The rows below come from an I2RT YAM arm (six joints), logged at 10 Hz.
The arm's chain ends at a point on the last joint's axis. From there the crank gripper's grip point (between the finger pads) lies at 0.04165 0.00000 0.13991 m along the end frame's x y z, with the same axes.
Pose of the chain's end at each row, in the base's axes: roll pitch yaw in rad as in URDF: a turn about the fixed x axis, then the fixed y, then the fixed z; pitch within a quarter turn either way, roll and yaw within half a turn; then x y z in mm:
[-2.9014, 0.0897, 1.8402, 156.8, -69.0, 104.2]
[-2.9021, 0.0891, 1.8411, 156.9, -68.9, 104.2]
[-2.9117, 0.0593, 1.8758, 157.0, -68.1, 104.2]
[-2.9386, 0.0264, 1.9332, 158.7, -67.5, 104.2]
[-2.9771, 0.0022, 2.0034, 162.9, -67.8, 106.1]
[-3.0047, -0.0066, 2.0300, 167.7, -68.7, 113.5]
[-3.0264, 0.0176, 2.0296, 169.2, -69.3, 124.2]
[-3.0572, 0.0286, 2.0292, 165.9, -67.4, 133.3]
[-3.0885, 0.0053, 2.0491, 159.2, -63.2, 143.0]
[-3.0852, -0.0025, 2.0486, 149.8, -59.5, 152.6]
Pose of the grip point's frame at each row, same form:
[-2.9014, 0.0897, 1.8402, 116.9, -49.6, -34.9]
[-2.9021, 0.0891, 1.8411, 117.1, -49.4, -34.9]
[-2.9117, 0.0593, 1.8758, 116.5, -45.7, -34.3]
[-2.9386, 0.0264, 1.9332, 118.8, -42.0, -33.9]
[-2.9771, 0.0022, 2.0034, 124.8, -39.9, -32.0]
[-3.0047, -0.0066, 2.0300, 131.7, -39.0, -24.8]
[-3.0264, 0.0176, 2.0296, 137.4, -41.3, -15.5]
[-3.0572, 0.0286, 2.0292, 138.7, -38.9, -7.2]
[-3.0885, 0.0053, 2.0491, 133.8, -30.3, 3.1]
[-3.0852, -0.0025, 2.0486, 123.5, -25.8, 13.0]

